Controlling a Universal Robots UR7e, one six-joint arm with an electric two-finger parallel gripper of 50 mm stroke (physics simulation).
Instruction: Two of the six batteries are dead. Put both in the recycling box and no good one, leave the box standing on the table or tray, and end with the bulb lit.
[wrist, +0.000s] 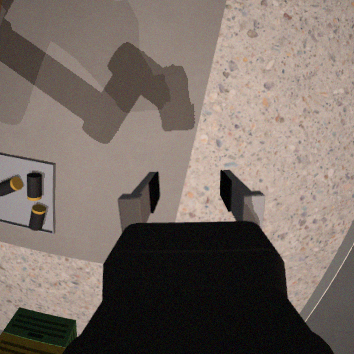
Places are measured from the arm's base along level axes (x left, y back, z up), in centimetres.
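Where they show: gripper, fingertip midpoint: (189, 183).
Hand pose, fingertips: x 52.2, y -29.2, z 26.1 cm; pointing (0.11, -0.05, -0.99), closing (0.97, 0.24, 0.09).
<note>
After its pixels a point has its place.
My gripper (189, 183) @(y -29.2, x 52.2, z 26.1 cm) is open and empty, high above the edge between the grey surface and the speckled surface. To the left, part of a light tray (54, 200) @(y -50.5, x 24.2, z -5.6 cm) with a dark rim shows. Three black batteries with gold ends show on it: one battery (34, 186) @(y -45.9, x 20.8, z -2.2 cm) has its gold end toward the bottom of the view, one battery (37, 218) @(y -54.7, x 21.2, z -2.2 cm) lies near the tray's lower edge with its gold end toward the top, and one battery (9, 186) @(y -47.1, x 14.1, z -1.9 cm) at the left is partly cut off by the view's edge. The recycling box and the bulb cannot be made out in this view.
A green and yellow-brown slotted object (42, 326) shows at the lower left, partly cut off. The grey surface (165, 30) @(y -6.4, x 45.7, z -5.7 cm) carries the arm's shadow. The speckled surface (280, 125) lies to the right, with a dark grey area (335, 310) beyond its curved edge.
</note>
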